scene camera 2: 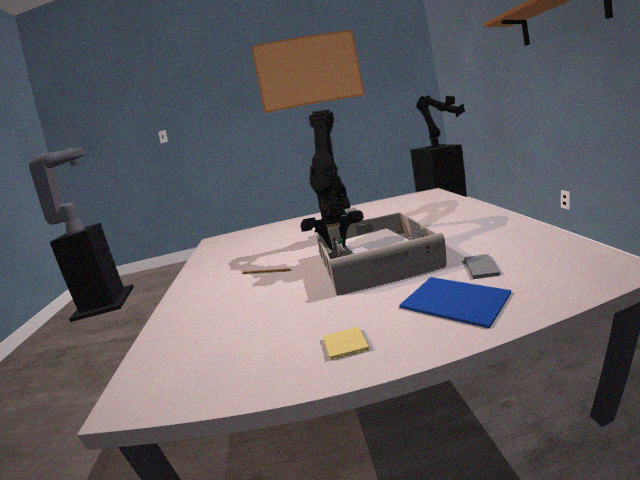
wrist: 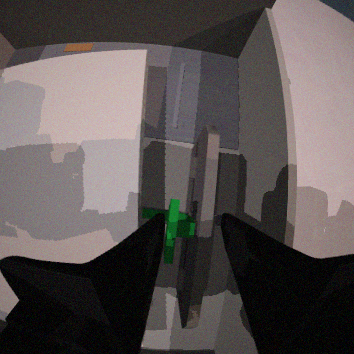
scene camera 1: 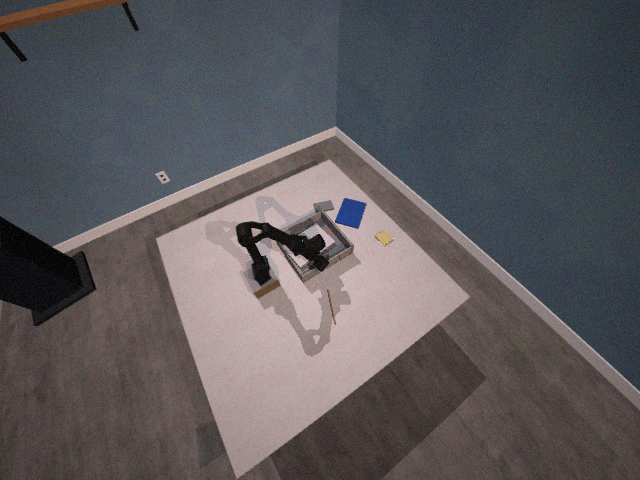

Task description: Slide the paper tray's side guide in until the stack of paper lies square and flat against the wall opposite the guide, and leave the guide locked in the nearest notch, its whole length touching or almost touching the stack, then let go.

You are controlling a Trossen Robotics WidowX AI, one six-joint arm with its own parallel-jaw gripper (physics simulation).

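Places are measured from the arm's base along level axes (x left, y back, z up), in metres.
Where they show: gripper, fingertip midpoint: [wrist: 192,219] [scene camera 1: 319,259]; arm's base, link origin: [scene camera 1: 262,277].
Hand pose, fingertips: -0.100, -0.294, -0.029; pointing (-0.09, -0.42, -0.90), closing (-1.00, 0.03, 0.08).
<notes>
Things, the pixels of their top centre, and the offset from my fingertips, as dx, dy, dz. "spot": a spot on its surface instead.
- grey paper tray, top centre: [scene camera 2: 371,230] [scene camera 1: 313,239] +0.099, -0.042, +0.041
- white paper stack, top centre: [wrist: 31,185] [scene camera 2: 378,244] [scene camera 1: 308,243] +0.123, -0.023, -0.014
- side guide, top centre: [wrist: 186,232] [scene camera 2: 338,239] +0.008, +0.003, +0.027
- green latch piece, surface spot: [wrist: 173,220] [scene camera 2: 340,239] spot: +0.013, -0.003, +0.027
- blue notebook, top centre: [scene camera 2: 456,297] [scene camera 1: 351,212] +0.141, -0.388, -0.046
- small grey block, top centre: [scene camera 2: 481,264] [scene camera 1: 323,205] +0.296, -0.292, -0.044
- yellow pad, top centre: [scene camera 2: 344,340] [scene camera 1: 384,237] -0.127, -0.396, -0.043
- thin brown stick, top centre: [scene camera 2: 265,270] [scene camera 1: 331,306] -0.221, +0.116, -0.047
The grey paper tray [scene camera 1: 343,254] [scene camera 2: 392,263] [wrist: 265,125] stands on the table. The white paper stack [scene camera 1: 317,232] [scene camera 2: 379,239] [wrist: 95,100] lies in its left part in the wrist view. The side guide [wrist: 207,185], a narrow upright grey plate, stands right of the stack with a gap between them. A green latch piece [wrist: 173,220] [scene camera 2: 340,241] sits on the guide's stack side. My gripper [wrist: 192,219] [scene camera 2: 338,249] is partly open, low in the tray, its fingertips on either side of the guide and latch, gripping nothing. The stack's contact with the opposite wall is hidden.
A blue notebook [scene camera 1: 351,212] [scene camera 2: 457,301], a small grey block [scene camera 1: 324,205] [scene camera 2: 482,266] and a yellow pad [scene camera 1: 384,237] [scene camera 2: 345,342] lie beyond the tray from the arm's base. A thin brown stick [scene camera 1: 331,307] [scene camera 2: 266,270] lies beside the tray.
</notes>
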